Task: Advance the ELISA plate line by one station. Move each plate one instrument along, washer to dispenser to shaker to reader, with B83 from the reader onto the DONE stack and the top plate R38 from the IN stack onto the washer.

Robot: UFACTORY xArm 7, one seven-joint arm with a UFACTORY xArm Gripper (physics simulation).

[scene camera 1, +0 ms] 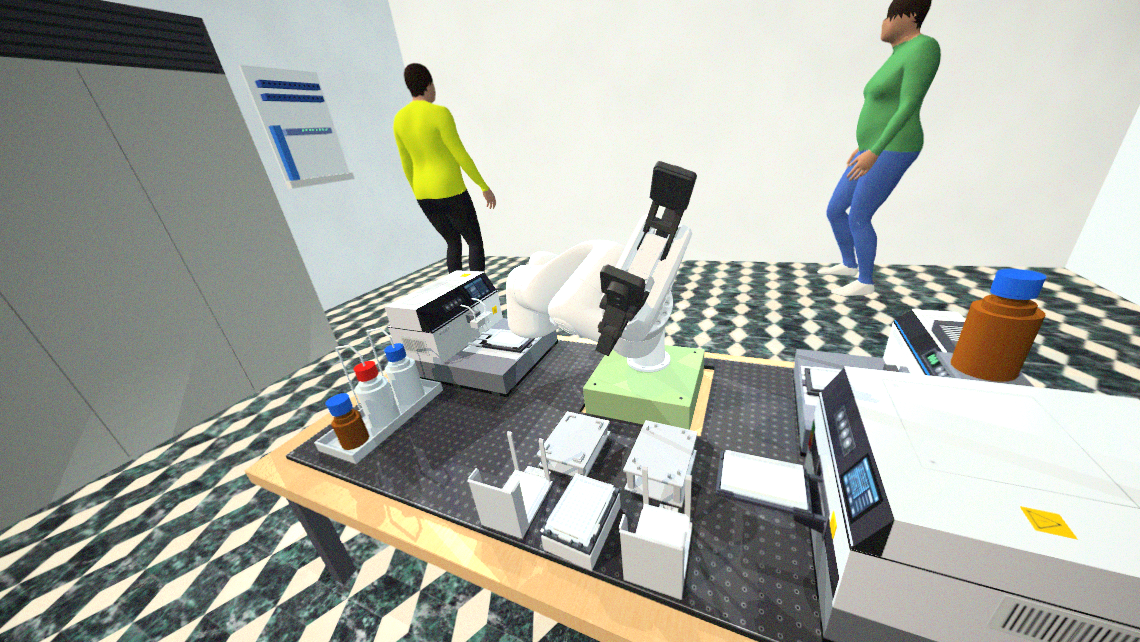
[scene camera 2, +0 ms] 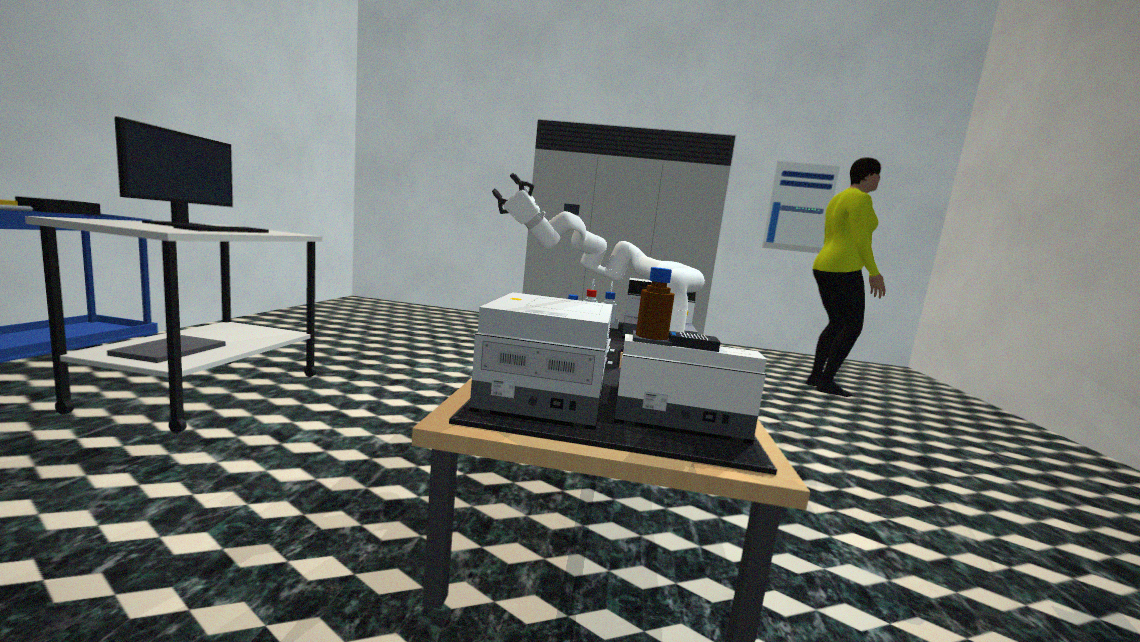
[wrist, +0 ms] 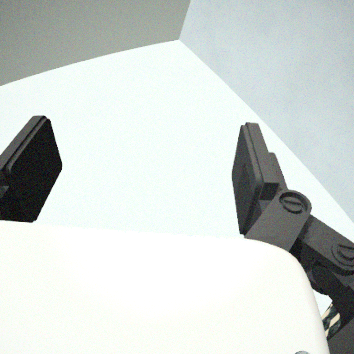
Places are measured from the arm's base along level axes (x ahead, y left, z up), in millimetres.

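Where they show: gripper, fingertip midpoint: point(scene camera 1: 650, 220) point(scene camera 2: 502, 181) point(wrist: 143, 143); arm's base, link origin: point(scene camera 1: 648, 360).
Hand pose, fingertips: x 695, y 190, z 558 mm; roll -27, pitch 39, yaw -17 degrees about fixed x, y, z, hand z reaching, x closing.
Things, the pixels of their centre, and the offset from my fingertips. "*": a spot on its surface instead.
- white plate, body centre: point(scene camera 1: 509, 338) 679 mm back, 666 mm right, 533 mm down
- left instrument, body centre: point(scene camera 1: 476, 325) point(scene camera 2: 659, 309) 679 mm back, 795 mm right, 498 mm down
- large right instrument, body centre: point(scene camera 1: 987, 522) point(scene camera 2: 549, 351) 295 mm back, 399 mm left, 498 mm down
- back right instrument, body centre: point(scene camera 1: 896, 345) point(scene camera 2: 687, 342) 683 mm back, 364 mm left, 428 mm down
- bottle tray, surface spot: point(scene camera 1: 426, 396) * 405 mm back, 809 mm right, 610 mm down
- large amber bottle, surface spot: point(scene camera 1: 997, 338) * 536 mm back, 446 mm left, 322 mm down
My gripper point(scene camera 1: 647, 232) point(scene camera 2: 505, 185) point(wrist: 143, 143) is open and empty, raised high above the bench and far from the plates. A white plate point(scene camera 1: 504, 340) lies on the carrier of the left instrument point(scene camera 1: 442, 315). Another plate point(scene camera 1: 764, 480) lies on the tray out of the large right instrument point(scene camera 1: 981, 446). A plate point(scene camera 1: 582, 512) sits on a low white base at the front. Stack holders with upright posts stand left point(scene camera 1: 497, 505) and right point(scene camera 1: 652, 563) of it. The carrier of the back right instrument point(scene camera 1: 909, 338) is partly hidden. Plate labels are too small to read.
Two raised white platforms point(scene camera 1: 574, 441) point(scene camera 1: 660, 456) stand before the green arm base point(scene camera 1: 646, 386). A bottle tray point(scene camera 1: 426, 396) is at the left. A large amber bottle point(scene camera 1: 997, 338) point(scene camera 2: 654, 311) stands on the back right instrument. Two people stand beyond the bench.
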